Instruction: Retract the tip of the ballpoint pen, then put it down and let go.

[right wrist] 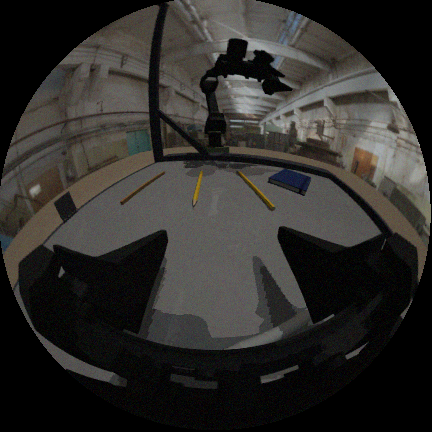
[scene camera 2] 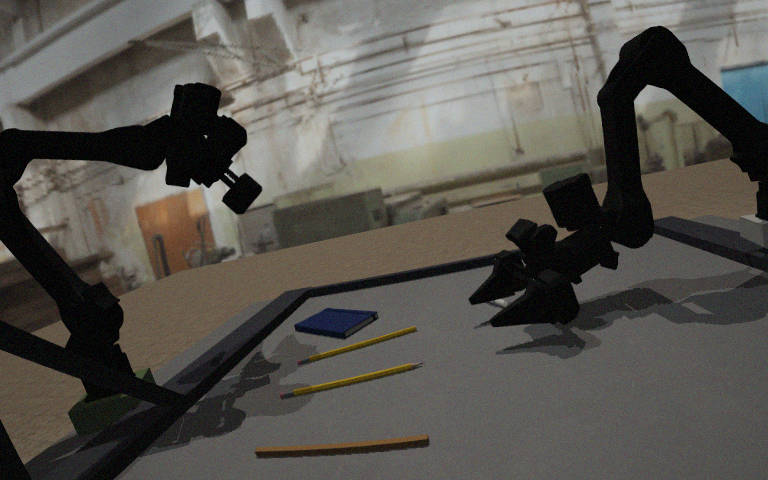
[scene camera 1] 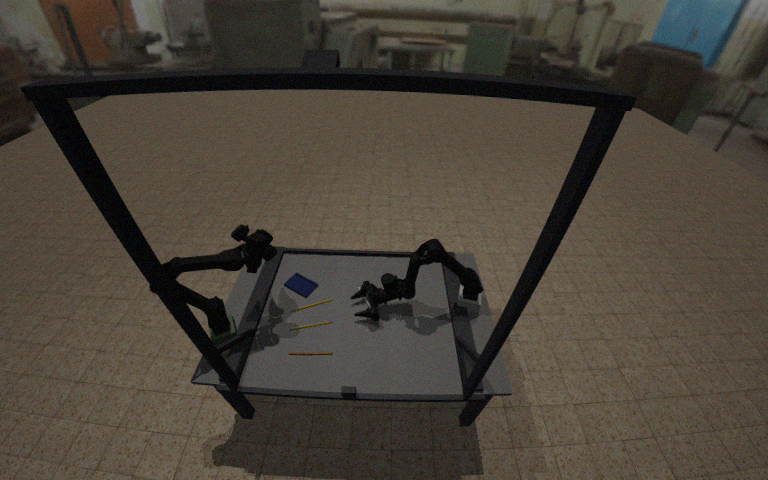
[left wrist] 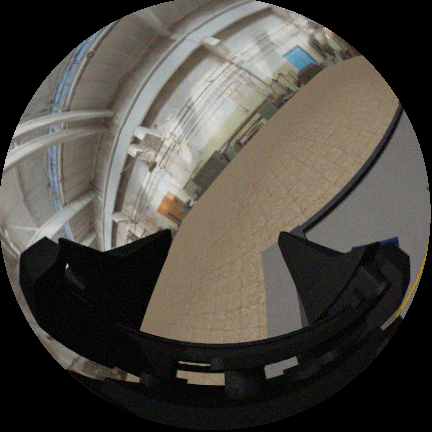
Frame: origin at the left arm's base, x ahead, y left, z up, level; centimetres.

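Seen in the pictures: left gripper, fingertip midpoint: (right wrist: 287, 82) (scene camera 2: 226, 174) (left wrist: 226, 236); right gripper, fingertip midpoint: (right wrist: 223, 234) (scene camera 2: 479, 312) (scene camera 1: 352, 306); left arm's base, origin of the base link: (right wrist: 214, 145) (scene camera 1: 221, 327); right arm's base, origin of the base link: (scene camera 1: 470, 294).
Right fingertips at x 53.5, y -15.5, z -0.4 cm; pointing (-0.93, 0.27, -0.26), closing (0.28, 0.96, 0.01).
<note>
Offsets run from my right fingertips to a thing's middle.
The ballpoint pen {dy +4.0, dx +7.9, dz -2.9 cm} (scene camera 2: 500, 303) (right wrist: 272, 337) shows as a pale, whitish sliver on the table top, low between the fingers of my right gripper and partly hidden by them. Its tip and its button cannot be made out. My right gripper (scene camera 1: 355, 306) (scene camera 2: 481, 313) (right wrist: 223, 234) is open, low over the table, with its fingers spread on both sides of the pen and not closed on it. My left gripper (left wrist: 226, 236) is open and empty, raised high near the left edge of the table, well away from the pen.
Two yellow pencils {dy +11.5, dx -15.1, dz -3.2 cm} (scene camera 1: 312, 305) {dy +1.5, dx -18.9, dz -3.2 cm} (scene camera 2: 353, 380) and an orange stick {dy -10.7, dx -24.0, dz -3.2 cm} (scene camera 1: 310, 353) (scene camera 2: 342, 446) lie left of my right gripper in the scene views. A blue notebook {dy +25.1, dx -15.4, dz -3.0 cm} (scene camera 1: 300, 284) (scene camera 2: 336, 322) (right wrist: 290, 181) lies behind them. Dark frame posts (scene camera 1: 538, 266) rise at the table's sides.
</note>
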